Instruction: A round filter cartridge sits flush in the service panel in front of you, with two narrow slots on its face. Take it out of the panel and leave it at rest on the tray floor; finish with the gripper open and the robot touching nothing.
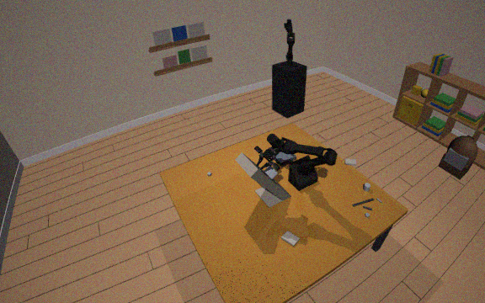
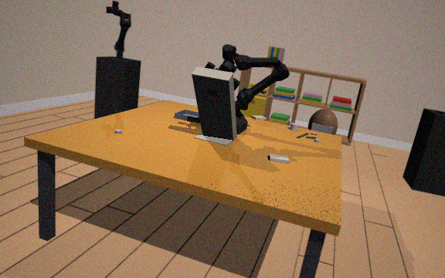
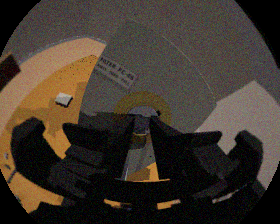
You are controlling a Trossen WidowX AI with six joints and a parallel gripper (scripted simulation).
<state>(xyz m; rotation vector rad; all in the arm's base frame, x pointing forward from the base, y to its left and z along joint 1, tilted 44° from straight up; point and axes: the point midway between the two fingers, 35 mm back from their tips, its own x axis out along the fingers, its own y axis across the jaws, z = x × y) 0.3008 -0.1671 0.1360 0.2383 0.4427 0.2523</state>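
Right now my gripper tip is 1 cm short of the round filter cartridge and 1 cm above it. From my gripper tip the other things lie so: grey service panel: 5 cm behind, 11 cm below; then tray: 43 cm behind, 25 cm to the right, 27 cm below.
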